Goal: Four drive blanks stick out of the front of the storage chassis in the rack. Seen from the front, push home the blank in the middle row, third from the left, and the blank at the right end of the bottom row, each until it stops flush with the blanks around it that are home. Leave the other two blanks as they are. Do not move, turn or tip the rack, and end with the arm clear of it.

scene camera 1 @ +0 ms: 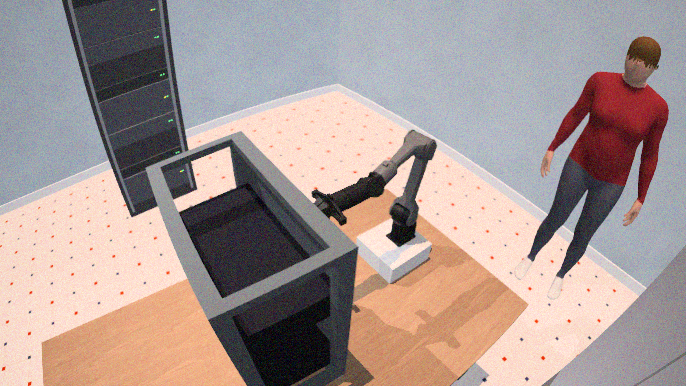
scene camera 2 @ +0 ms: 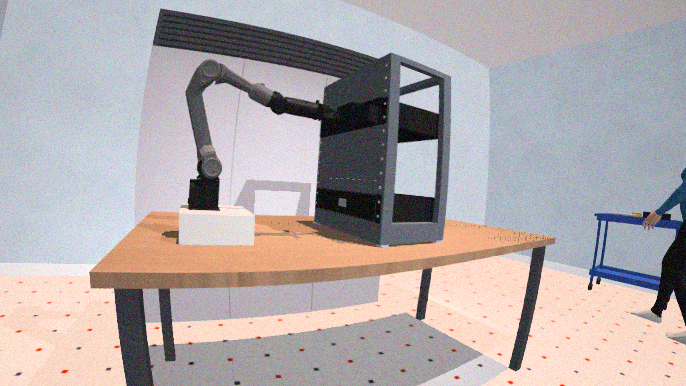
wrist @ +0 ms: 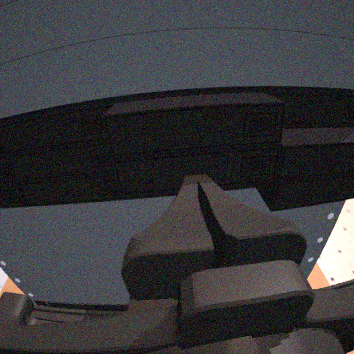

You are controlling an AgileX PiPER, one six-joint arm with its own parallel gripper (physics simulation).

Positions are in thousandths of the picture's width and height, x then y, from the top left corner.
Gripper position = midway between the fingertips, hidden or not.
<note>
In view: the gripper (scene camera 1: 441, 569) and a rack (scene camera 1: 402, 719).
The rack shows as well in scene camera 2 (scene camera 2: 528, 374) and in the wrist view (wrist: 315, 315). The gripper also shows in the wrist view (wrist: 552, 535).
</note>
